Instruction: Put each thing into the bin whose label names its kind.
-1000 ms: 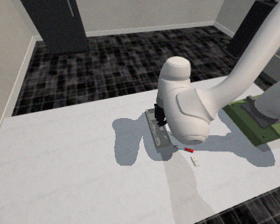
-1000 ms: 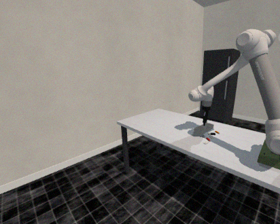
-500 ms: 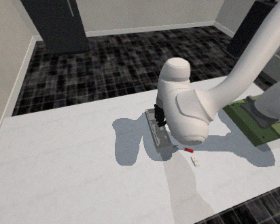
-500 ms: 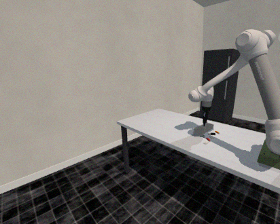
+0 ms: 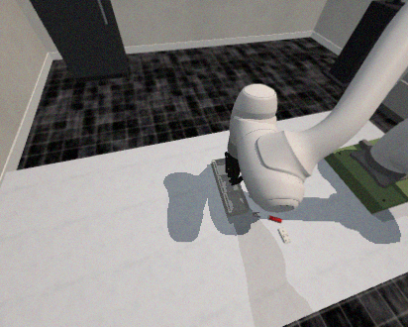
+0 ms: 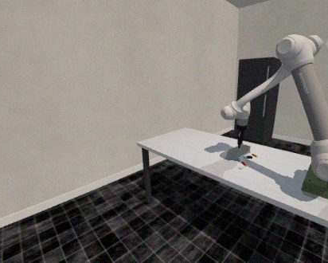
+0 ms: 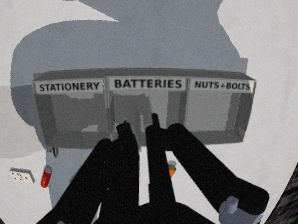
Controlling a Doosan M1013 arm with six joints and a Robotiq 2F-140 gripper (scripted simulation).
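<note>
Now: the grey bin tray 30 mm below my hand and 10 mm to the right of it. Also, from my hand: grey piece 140 mm to the left, 60 mm behind, 40 mm below; orange battery 120 mm behind, 40 mm below, 30 mm to the right; small black piece 90 mm behind, 50 mm to the left, 40 mm below.
</note>
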